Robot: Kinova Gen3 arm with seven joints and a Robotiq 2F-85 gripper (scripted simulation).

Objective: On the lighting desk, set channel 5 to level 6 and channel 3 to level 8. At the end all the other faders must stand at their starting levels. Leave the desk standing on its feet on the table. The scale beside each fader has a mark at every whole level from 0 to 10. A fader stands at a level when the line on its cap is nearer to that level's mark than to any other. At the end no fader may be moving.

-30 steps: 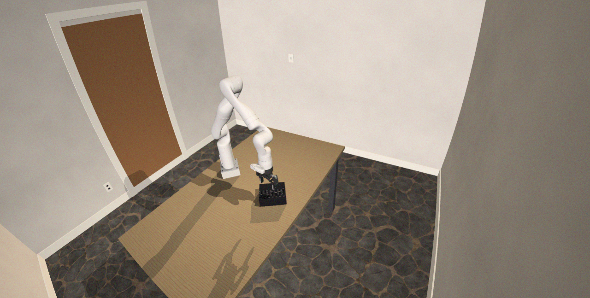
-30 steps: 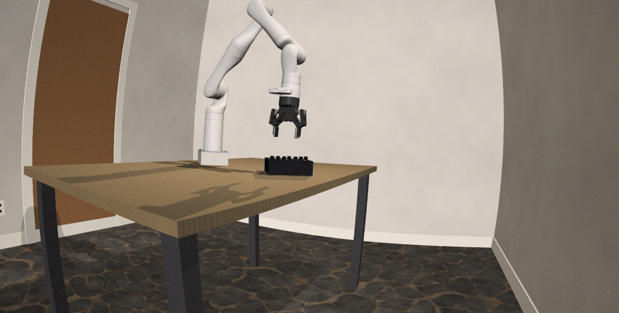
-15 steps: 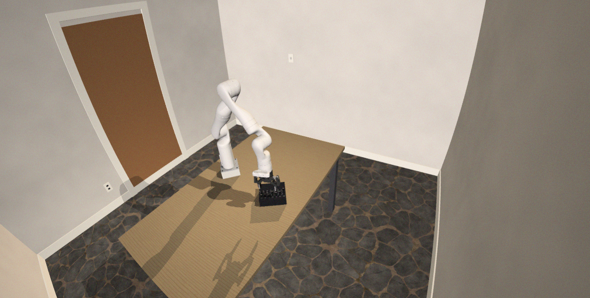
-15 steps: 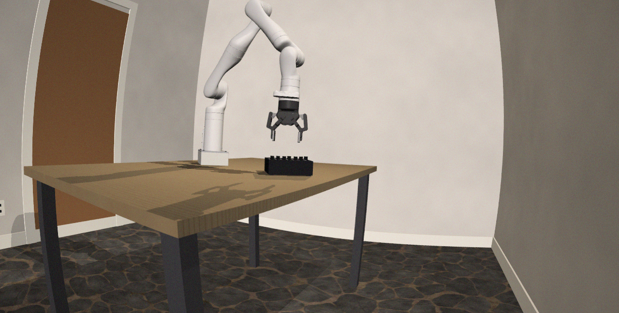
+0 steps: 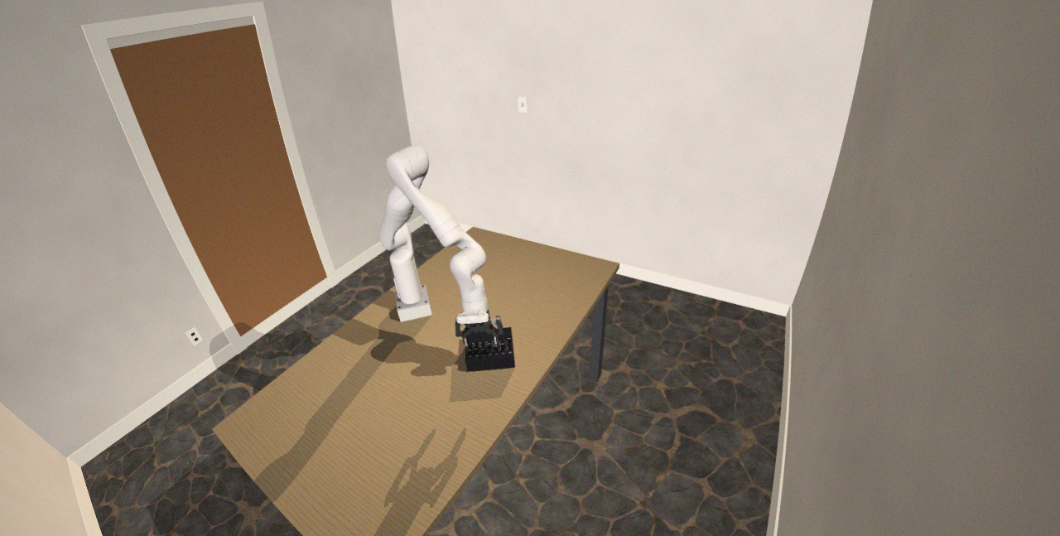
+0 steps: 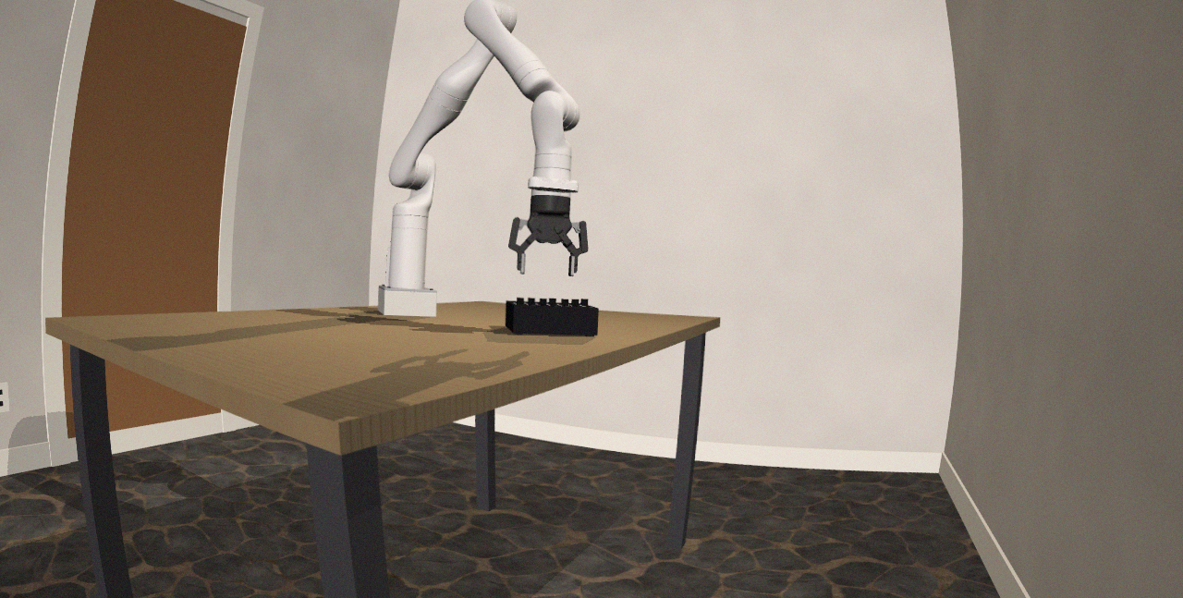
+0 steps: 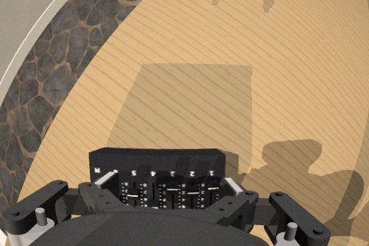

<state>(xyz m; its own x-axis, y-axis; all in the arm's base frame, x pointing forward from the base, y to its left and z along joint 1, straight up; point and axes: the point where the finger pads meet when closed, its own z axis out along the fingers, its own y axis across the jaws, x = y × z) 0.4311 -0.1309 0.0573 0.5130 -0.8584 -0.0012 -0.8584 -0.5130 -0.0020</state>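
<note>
My hand is 10 mm past the channel 3 fader cap, 10 mm to the right of it and 50 mm above it. Also, from my hand: M fader cap: 40 mm ahead, 100 mm to the left, 50 mm below; channel 4 fader cap: 10 mm behind, 40 mm to the left, 50 mm below; channel 5 fader cap: 20 mm ahead, 50 mm to the left, 50 mm below.
</note>
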